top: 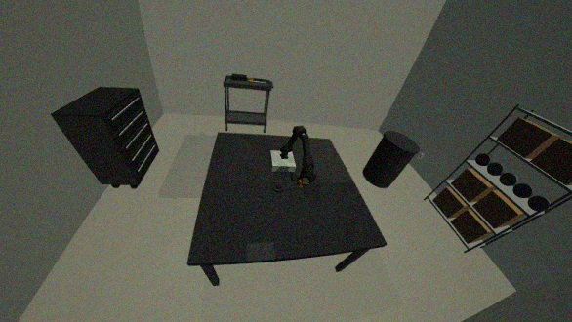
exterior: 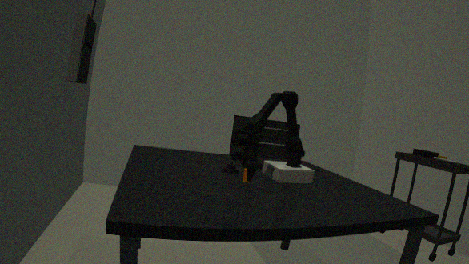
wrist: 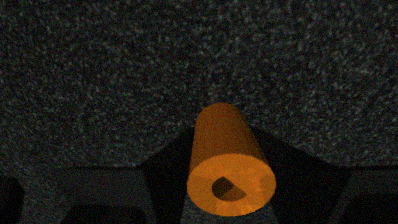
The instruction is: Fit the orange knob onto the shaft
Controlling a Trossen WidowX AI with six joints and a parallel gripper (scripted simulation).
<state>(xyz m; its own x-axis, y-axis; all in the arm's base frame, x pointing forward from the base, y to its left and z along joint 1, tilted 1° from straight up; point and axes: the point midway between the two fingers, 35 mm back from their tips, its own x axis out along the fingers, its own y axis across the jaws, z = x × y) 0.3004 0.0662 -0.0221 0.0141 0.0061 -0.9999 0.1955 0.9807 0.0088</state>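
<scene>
The round pedestal lies 190 mm to the right of my gripper tip and 20 mm above it. Also, from my gripper tip: orange knob 20 mm above.
</scene>
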